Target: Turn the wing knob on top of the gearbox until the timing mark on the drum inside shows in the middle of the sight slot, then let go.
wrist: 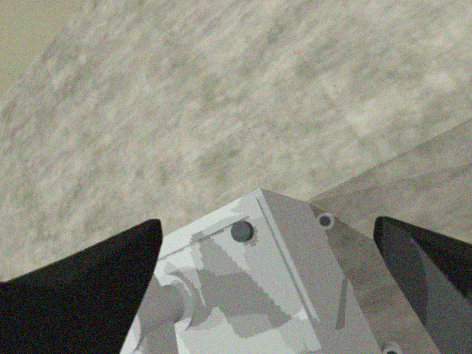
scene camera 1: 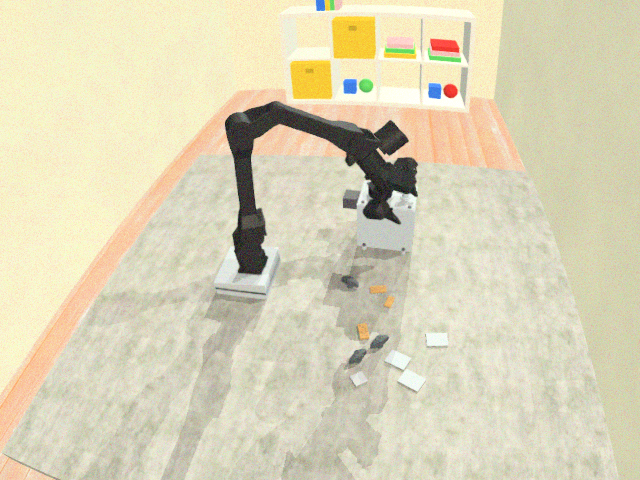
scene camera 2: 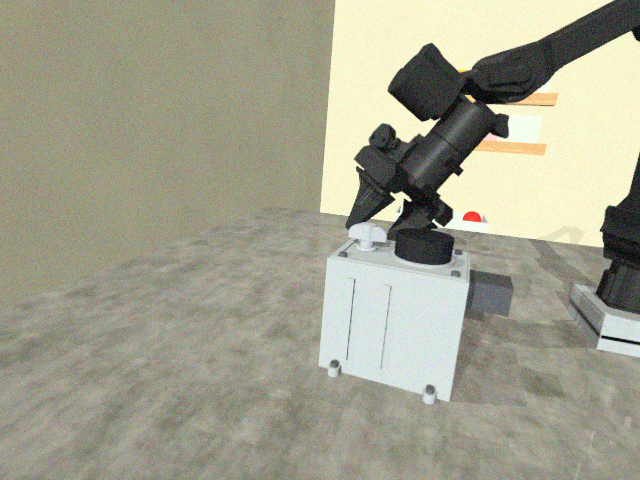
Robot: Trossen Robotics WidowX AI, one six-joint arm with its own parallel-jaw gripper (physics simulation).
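Seen in the pictures: gripper, fingertip midpoint: (wrist: 267,228) (scene camera 1: 408,209); arm's base, link origin: (scene camera 1: 253,264) (scene camera 2: 626,305).
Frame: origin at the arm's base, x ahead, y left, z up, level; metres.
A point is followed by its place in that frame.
The white gearbox (scene camera 1: 385,232) {x 0.313, y 0.164, z 0.013 m} (scene camera 2: 413,320) {x 0.286, y 0.289, z 0.036 m} (wrist: 295,245) {x 0.357, y 0.167, z 0.073 m} stands upright on the mat. Its pale wing knob (scene camera 2: 367,233) {x 0.355, y 0.237, z 0.110 m} rises from the top beside a black round cap (scene camera 2: 423,246) {x 0.288, y 0.261, z 0.111 m}. In the wrist view the knob (wrist: 167,302) {x 0.358, y 0.218, z 0.104 m} is at the lower left, partly behind one finger. My gripper (scene camera 1: 407,207) {x 0.368, y 0.171, z 0.088 m} (scene camera 2: 370,230) {x 0.368, y 0.171, z 0.088 m} (wrist: 267,228) {x 0.368, y 0.171, z 0.088 m} is wide open and empty, its fingertips low over the gearbox top, close to the knob. A narrow dark slot (wrist: 341,304) {x 0.319, y 0.167, z 0.035 m} shows on a side face in the wrist view; I cannot make out a timing mark in it.
A dark grey block (scene camera 1: 351,198) {x 0.214, y 0.211, z 0.078 m} (scene camera 2: 490,292) {x 0.213, y 0.253, z 0.069 m} sticks out from the gearbox's side. Orange pieces (scene camera 1: 377,289) {x 0.313, y 0.009, z -0.042 m}, dark pieces (scene camera 1: 349,281) {x 0.244, y 0.006, z -0.022 m} and white tiles (scene camera 1: 436,339) {x 0.469, y -0.124, z -0.045 m} lie on the mat (scene camera 1: 491,413) {x 0.600, y -0.303, z -0.048 m}. A white shelf unit (scene camera 1: 377,12) stands at the back.
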